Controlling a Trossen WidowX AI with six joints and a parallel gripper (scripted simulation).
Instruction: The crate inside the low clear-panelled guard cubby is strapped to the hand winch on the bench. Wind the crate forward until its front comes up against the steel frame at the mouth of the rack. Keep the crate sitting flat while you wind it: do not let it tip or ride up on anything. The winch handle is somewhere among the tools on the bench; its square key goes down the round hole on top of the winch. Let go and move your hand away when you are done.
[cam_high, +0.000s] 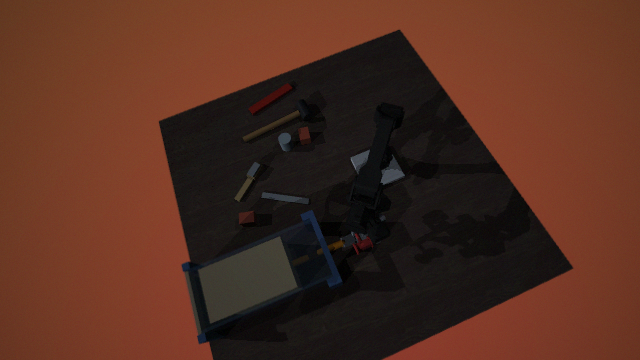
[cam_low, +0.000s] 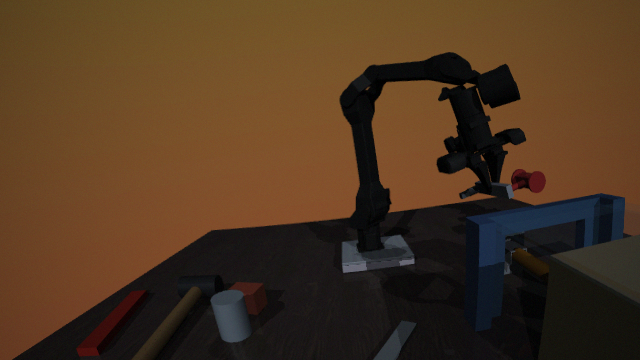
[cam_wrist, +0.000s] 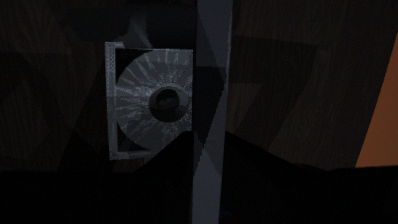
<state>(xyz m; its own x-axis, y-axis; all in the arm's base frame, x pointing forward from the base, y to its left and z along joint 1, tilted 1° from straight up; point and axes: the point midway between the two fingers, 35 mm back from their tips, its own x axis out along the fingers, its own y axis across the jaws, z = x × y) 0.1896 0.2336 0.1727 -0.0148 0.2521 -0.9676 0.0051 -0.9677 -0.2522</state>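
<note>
Right now my gripper tip is 50 mm short of the red knob, 40 mm to the right of it and 20 mm below it. Round my gripper tip: blue steel frame (160 mm ahead, 60 mm below, 10 mm to the right); winch (130 mm below, 10 mm to the right, 10 mm behind); winch handle (10 mm to the left, 10 mm ahead, 10 mm above).
</note>
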